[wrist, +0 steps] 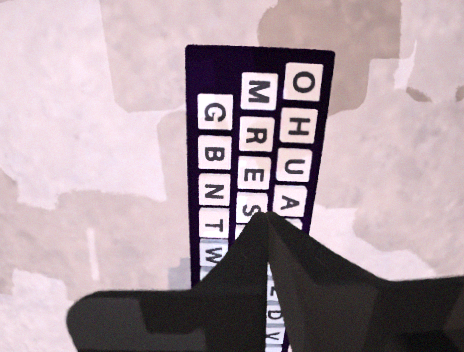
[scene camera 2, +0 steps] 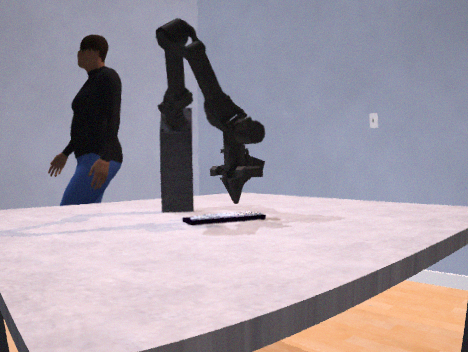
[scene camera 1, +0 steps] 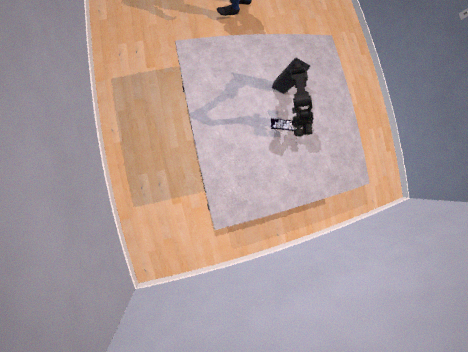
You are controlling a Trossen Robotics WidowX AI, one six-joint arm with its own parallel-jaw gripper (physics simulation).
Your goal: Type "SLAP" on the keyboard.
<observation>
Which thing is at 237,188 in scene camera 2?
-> My gripper.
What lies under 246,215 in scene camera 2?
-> A keyboard.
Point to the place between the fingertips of my gripper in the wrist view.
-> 264,221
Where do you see a keyboard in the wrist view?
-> At 256,117
</observation>
